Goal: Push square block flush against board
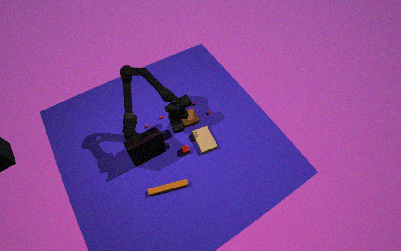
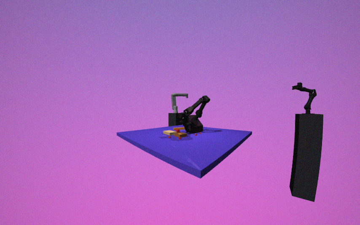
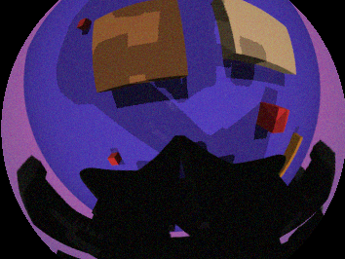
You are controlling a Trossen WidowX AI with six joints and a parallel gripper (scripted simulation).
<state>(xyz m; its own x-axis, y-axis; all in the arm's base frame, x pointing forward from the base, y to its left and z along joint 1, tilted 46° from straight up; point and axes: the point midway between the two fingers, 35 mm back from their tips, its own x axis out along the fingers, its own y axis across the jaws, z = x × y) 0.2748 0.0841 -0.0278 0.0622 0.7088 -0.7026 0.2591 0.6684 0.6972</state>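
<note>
My gripper tip is now 16 cm to the left of the red cube, 3 cm past it and 3 cm above it. From my gripper tip the other things lie so: long orange board 29 cm to the right, 24 cm behind, 3 cm below; square block 11 cm ahead, 3 cm below, 1 cm to the left; tan rectangular slab 17 cm to the right, 10 cm ahead, 3 cm below.
</note>
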